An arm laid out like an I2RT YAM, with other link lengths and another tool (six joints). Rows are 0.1 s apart.
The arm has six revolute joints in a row. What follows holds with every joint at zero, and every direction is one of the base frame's.
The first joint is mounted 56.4 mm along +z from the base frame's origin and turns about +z.
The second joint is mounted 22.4 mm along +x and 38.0 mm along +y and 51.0 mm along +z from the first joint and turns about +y.
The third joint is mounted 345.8 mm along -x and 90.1 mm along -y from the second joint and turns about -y.
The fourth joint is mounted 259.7 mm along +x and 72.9 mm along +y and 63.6 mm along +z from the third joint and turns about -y.
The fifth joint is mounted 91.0 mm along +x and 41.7 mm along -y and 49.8 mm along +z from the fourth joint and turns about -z.
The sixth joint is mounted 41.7 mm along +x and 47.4 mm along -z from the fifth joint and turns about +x.
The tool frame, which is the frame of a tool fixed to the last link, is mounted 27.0 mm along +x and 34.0 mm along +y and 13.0 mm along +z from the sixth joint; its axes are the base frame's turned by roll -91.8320, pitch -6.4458 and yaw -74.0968 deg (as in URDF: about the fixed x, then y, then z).
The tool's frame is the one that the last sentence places.
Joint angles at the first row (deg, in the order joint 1, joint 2, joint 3, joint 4, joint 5, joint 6):
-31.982, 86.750, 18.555, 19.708, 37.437, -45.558
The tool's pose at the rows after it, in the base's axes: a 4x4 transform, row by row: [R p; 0 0 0 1], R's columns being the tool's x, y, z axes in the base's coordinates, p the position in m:
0.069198 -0.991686 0.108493 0.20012; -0.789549 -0.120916 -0.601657 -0.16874; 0.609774 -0.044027 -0.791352 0.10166; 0 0 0 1
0.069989 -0.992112 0.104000 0.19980; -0.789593 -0.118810 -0.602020 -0.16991; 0.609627 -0.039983 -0.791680 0.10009; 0 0 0 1
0.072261 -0.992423 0.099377 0.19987; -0.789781 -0.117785 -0.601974 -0.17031; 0.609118 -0.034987 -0.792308 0.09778; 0 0 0 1
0.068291 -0.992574 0.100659 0.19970; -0.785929 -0.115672 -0.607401 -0.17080; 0.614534 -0.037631 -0.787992 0.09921; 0 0 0 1
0.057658 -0.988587 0.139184 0.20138; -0.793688 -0.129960 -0.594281 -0.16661; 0.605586 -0.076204 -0.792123 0.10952; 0 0 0 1
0.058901 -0.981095 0.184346 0.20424; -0.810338 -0.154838 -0.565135 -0.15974; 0.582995 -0.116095 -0.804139 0.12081; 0 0 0 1
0.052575 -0.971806 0.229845 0.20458; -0.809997 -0.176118 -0.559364 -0.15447; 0.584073 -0.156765 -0.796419 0.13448; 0 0 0 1
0.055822 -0.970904 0.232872 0.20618; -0.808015 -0.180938 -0.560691 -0.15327; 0.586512 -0.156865 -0.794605 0.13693; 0 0 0 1
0.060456 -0.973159 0.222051 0.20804; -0.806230 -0.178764 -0.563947 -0.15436; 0.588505 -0.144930 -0.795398 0.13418; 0 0 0 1
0.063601 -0.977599 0.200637 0.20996; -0.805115 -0.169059 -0.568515 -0.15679; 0.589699 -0.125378 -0.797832 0.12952; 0 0 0 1
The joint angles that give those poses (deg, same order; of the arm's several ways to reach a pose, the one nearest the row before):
-32.168, 87.117, 18.544, 20.084, 37.331, -45.742
-32.408, 87.613, 18.458, 20.610, 37.352, -45.963
-32.432, 88.264, 18.303, 21.219, 37.485, -46.051
-32.476, 87.961, 18.280, 21.361, 37.705, -46.142
-32.022, 85.037, 19.078, 18.319, 36.066, -45.001
-31.165, 81.920, 20.414, 13.882, 33.642, -43.565
-30.545, 78.291, 21.149, 11.238, 32.263, -43.068
-30.060, 77.921, 21.577, 10.511, 32.514, -42.980
-29.883, 78.963, 21.665, 11.048, 33.105, -43.104
-29.861, 80.603, 21.831, 11.662, 34.040, -43.148

